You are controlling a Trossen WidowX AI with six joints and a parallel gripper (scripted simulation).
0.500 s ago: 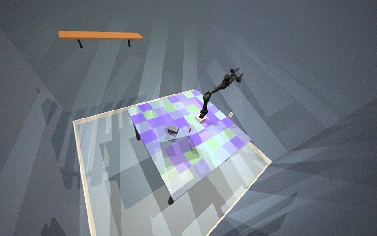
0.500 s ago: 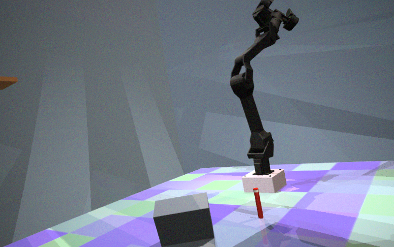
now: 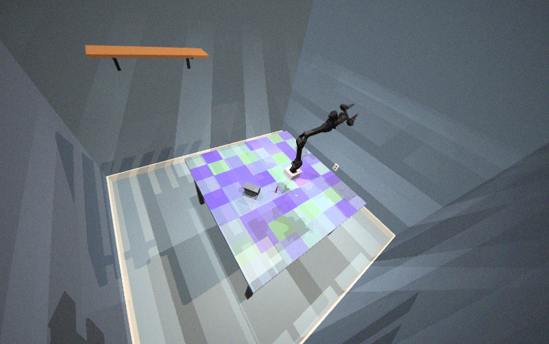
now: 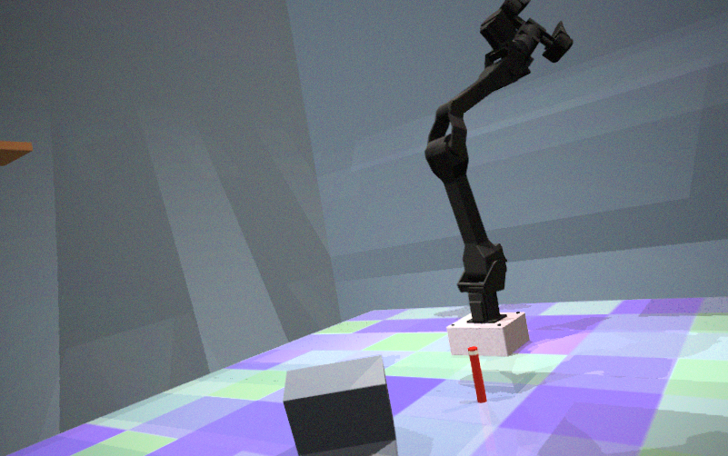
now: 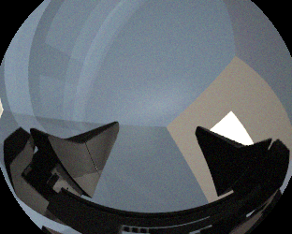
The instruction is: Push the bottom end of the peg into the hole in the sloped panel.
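Now: the red peg 680 mm below my gripper tip, 610 mm ahead of it and 10 mm to the left of it. Round my gripper tip: grey sloped panel: 810 mm ahead, 690 mm below, 80 mm to the right.
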